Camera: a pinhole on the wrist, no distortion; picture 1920 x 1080 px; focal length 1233.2 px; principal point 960.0 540.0 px. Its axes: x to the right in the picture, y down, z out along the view. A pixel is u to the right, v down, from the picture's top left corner.
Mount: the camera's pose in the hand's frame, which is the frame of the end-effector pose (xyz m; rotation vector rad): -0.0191 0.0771 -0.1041 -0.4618 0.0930 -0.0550
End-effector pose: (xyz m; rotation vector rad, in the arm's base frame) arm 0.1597 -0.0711 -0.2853 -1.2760 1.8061 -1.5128
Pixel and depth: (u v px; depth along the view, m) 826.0 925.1 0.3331
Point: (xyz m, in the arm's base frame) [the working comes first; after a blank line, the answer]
In the camera's frame: -0.0362 0.1040 0.3331

0.1746 -0.1425 -0.6312
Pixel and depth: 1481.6 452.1 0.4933
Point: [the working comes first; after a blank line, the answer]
In the camera's frame: 0.2086 -0.0352 0.4933

0.2322 -0.4544 -0.5650
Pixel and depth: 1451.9 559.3 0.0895
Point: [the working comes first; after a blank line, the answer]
In the camera's frame: 0.0357 0.0014 0.0895

0.0842 -0.0829 -0.3795
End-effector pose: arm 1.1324 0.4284 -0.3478 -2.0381 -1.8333 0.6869
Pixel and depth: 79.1 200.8 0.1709
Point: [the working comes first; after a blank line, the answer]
In the camera's frame: -0.1221 -0.0470 0.1709

1.1819 0.2832 -0.4596
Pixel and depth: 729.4 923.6 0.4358
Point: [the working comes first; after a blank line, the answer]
In the camera's frame: -0.0815 0.1356 0.4358

1.3366 0.3069 -0.7436
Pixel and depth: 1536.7 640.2 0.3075
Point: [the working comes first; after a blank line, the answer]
In the camera's frame: 0.1438 0.0250 0.3075

1.2503 0.5410 -0.6125
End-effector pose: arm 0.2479 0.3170 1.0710 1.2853 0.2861 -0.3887
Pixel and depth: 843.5 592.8 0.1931
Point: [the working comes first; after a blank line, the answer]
In the camera's frame: -0.0182 0.0083 0.1931

0.3061 0.2953 1.2444
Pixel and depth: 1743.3 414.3 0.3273
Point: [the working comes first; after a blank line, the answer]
In the camera's frame: 0.2079 -0.0334 0.3273

0.5211 0.1513 1.1816
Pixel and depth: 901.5 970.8 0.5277
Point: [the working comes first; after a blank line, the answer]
In the camera's frame: -0.0250 0.1843 0.5277

0.4668 0.1498 1.5543
